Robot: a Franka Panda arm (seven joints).
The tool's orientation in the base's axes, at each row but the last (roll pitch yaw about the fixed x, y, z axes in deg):
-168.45, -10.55, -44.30
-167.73, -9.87, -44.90
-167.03, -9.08, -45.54
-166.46, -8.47, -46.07
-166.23, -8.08, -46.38
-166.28, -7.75, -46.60
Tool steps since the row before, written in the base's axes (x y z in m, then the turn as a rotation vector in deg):
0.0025, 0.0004, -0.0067, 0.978, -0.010, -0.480
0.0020, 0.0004, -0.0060, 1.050, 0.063, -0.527
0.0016, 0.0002, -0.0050, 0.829, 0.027, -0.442
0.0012, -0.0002, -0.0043, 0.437, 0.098, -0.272
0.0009, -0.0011, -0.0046, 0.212, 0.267, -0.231
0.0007, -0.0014, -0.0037, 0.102, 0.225, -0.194
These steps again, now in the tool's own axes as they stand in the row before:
0.0003, -0.0006, 0.0071, 0.607, -0.542, 0.724
0.0001, -0.0004, 0.0063, 0.599, -0.632, 0.791
0.0002, -0.0001, 0.0052, 0.485, -0.477, 0.649
0.0003, 0.0003, 0.0044, 0.190, -0.301, 0.384
0.0008, 0.0012, 0.0046, -0.079, -0.275, 0.296
0.0010, 0.0014, 0.0037, -0.119, -0.180, 0.229

